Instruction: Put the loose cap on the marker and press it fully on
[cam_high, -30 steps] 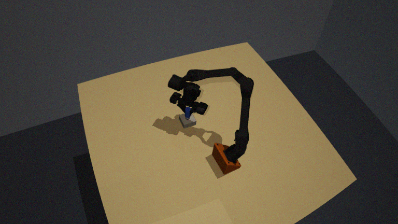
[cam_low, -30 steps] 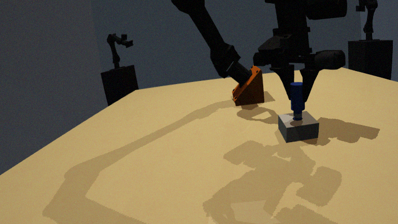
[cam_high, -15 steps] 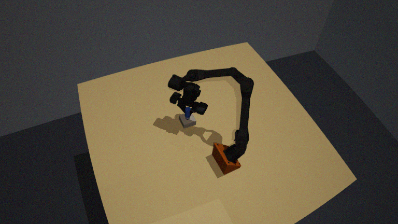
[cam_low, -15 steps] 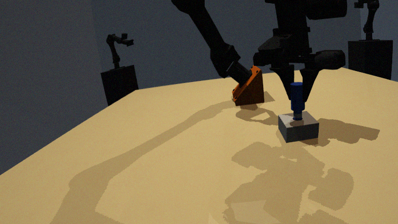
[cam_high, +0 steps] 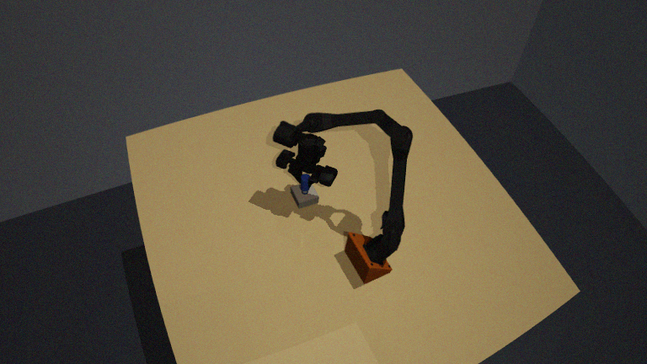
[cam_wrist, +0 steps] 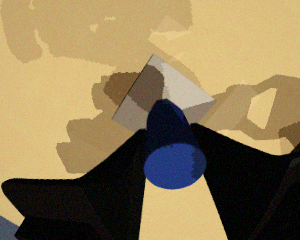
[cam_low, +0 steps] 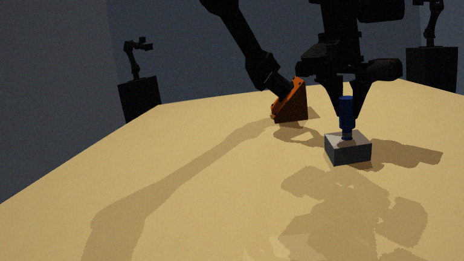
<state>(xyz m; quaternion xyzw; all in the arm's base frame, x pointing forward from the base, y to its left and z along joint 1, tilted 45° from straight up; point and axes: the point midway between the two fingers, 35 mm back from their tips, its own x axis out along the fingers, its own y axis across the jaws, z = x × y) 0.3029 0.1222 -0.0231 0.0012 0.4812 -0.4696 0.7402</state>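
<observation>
Now: gripper tip 1 cm below the blue marker cap. The rest, counted from my gripper tip: grey holder block (6 cm below).
</observation>
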